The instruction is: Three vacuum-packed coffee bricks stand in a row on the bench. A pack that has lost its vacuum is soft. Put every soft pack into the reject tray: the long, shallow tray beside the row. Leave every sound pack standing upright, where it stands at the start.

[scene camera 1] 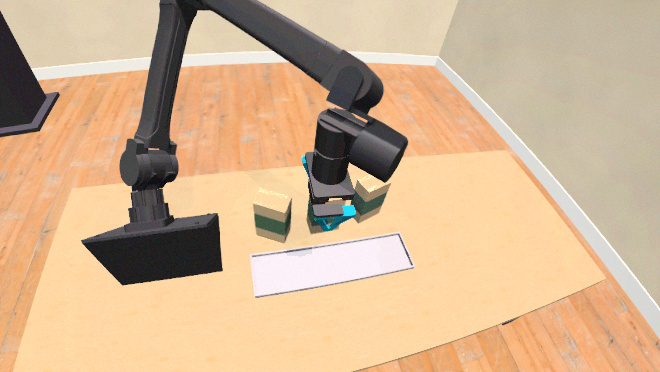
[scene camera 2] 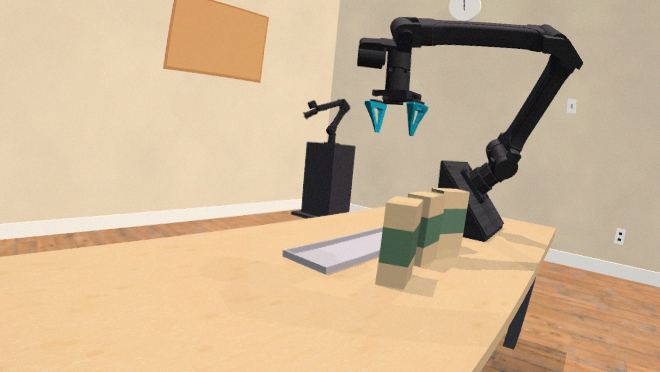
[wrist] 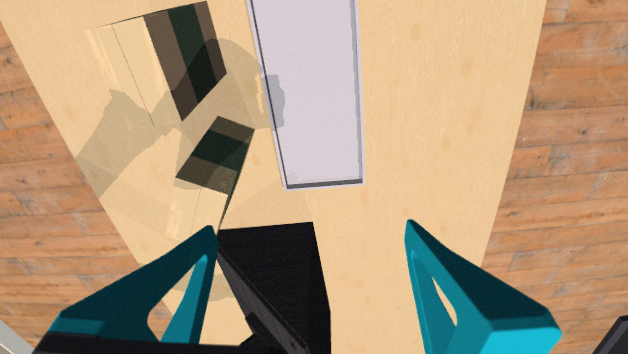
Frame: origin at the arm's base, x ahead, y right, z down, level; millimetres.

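Seen in the pictures: gripper, fingertip midpoint: (scene camera 1: 322,209) (scene camera 2: 393,134) (wrist: 308,232); arm's base at its link origin: (scene camera 1: 151,226) (scene camera 2: 473,186).
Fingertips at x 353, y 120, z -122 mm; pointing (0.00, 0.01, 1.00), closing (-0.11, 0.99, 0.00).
Offsets run from my fingertips to a thing's middle. Level surfaces: height alone.
Three tan coffee bricks with green bands stand upright in a row: the left one {dz +184, dx -71, dy -133 mm} (scene camera 1: 272,222) (scene camera 2: 452,222) (wrist: 220,150), the middle one {dz +184, dx +67, dy -127 mm} (scene camera 1: 312,222) (scene camera 2: 430,231) (wrist: 187,60) and the right one {dz +184, dx +201, dy -141 mm} (scene camera 1: 371,201) (scene camera 2: 399,245). The right one does not show in the wrist view. Which are soft cannot be told by look. The long, shallow reject tray {dz +262, dx +60, dy -2 mm} (scene camera 1: 325,272) (scene camera 2: 305,264) (wrist: 315,75) lies beside the row and holds no pack. My gripper (scene camera 1: 320,212) (scene camera 2: 394,133) (wrist: 308,232) is open and empty, pointing down well above the packs. In scene camera 1 it partly hides the middle pack.
The arm's dark base (scene camera 1: 175,255) (scene camera 2: 450,175) (wrist: 280,280) stands on the bench {dz +254 mm} (scene camera 1: 475,225) (scene camera 2: 175,300) (wrist: 425,125), beyond the left pack. Narrow gaps separate the packs. A dark pedestal (scene camera 1: 15,90) (scene camera 2: 327,180) with a second arm stands off the bench.
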